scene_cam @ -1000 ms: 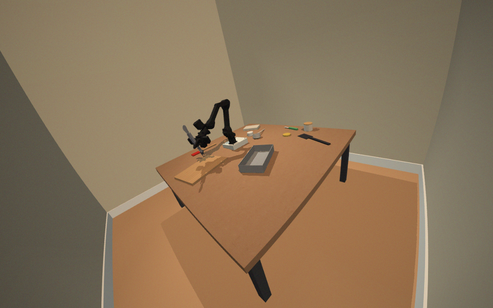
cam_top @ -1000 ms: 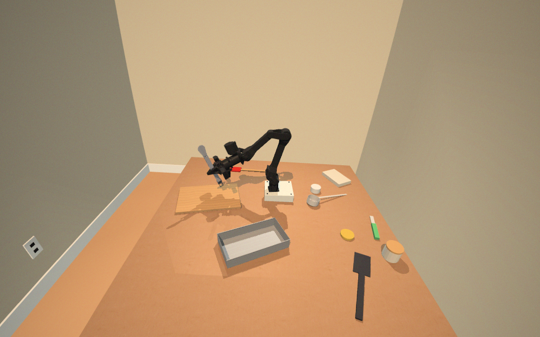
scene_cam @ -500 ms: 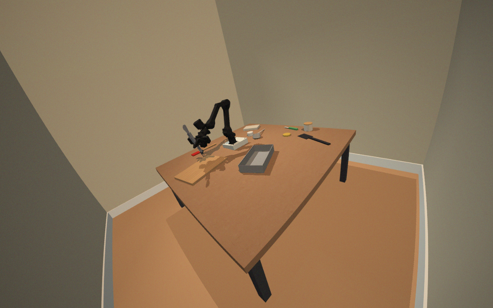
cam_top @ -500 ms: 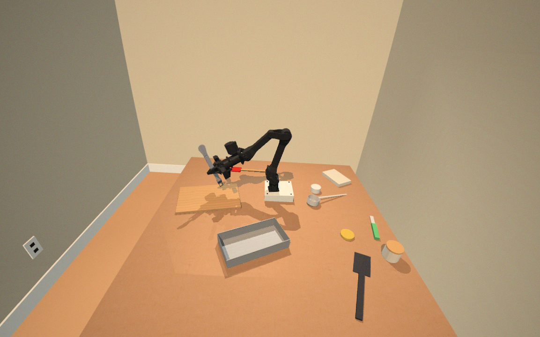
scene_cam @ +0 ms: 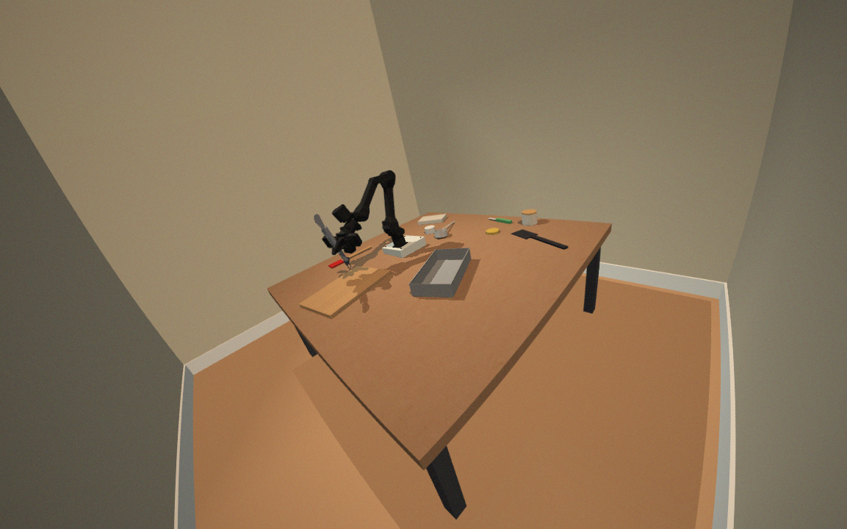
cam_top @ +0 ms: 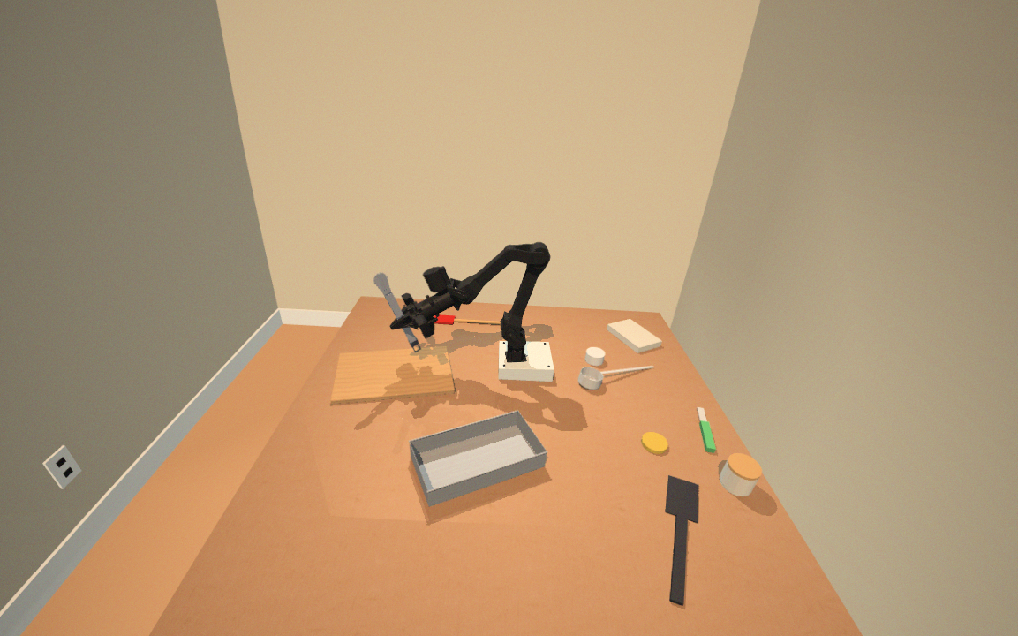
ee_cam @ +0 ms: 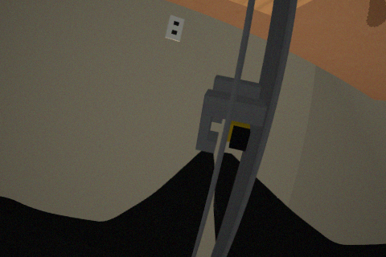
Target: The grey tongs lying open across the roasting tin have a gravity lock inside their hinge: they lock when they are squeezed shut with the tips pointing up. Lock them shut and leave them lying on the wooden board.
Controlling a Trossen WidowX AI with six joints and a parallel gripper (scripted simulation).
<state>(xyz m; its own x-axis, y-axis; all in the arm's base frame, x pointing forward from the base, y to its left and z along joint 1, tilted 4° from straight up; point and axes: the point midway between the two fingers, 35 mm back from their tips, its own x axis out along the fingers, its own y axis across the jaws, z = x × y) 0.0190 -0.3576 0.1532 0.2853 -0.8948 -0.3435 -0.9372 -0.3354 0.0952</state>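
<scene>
Now: gripper tip 170 mm above the wooden board. The rest, counted from my gripper tip: yellow disc: 350 mm ahead, 730 mm to the left, 160 mm below; grey roasting tin: 370 mm ahead, 240 mm to the left, 150 mm below; red-handled spatula: 320 mm behind, 230 mm to the left, 170 mm below.
</scene>
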